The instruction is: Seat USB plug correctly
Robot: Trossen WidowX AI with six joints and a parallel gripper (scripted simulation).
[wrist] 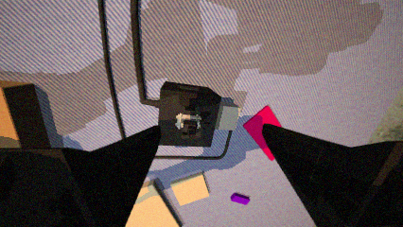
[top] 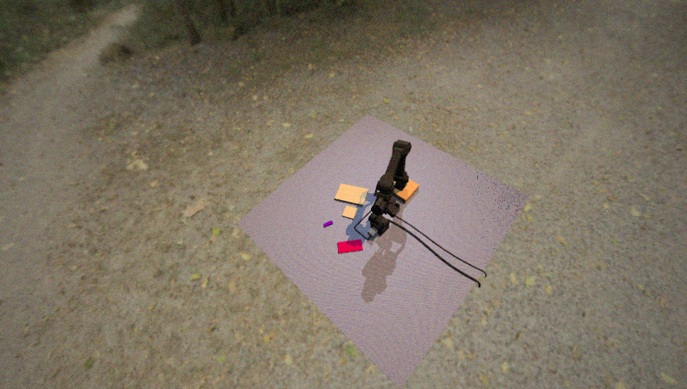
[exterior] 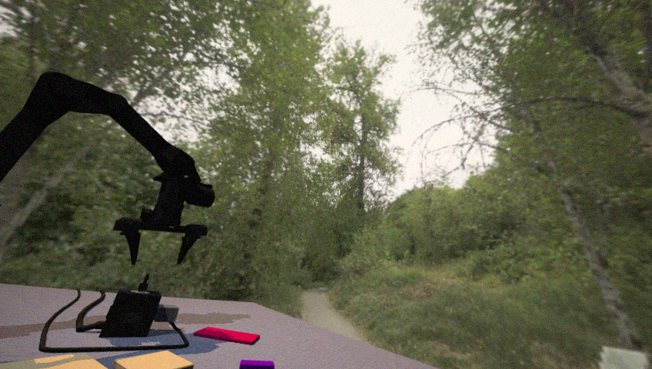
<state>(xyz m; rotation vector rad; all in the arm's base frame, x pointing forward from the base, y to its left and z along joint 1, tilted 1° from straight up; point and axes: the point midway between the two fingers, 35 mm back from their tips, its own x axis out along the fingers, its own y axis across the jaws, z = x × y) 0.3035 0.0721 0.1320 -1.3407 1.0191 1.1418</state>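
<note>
My gripper tip is 4 cm above the USB plug, 2 cm to the left of it and 1 cm past it. Round my gripper tip: purple piece (28 cm to the right, 14 cm ahead, 13 cm below); magenta flat block (18 cm ahead, 13 cm below, 9 cm to the right).
</note>
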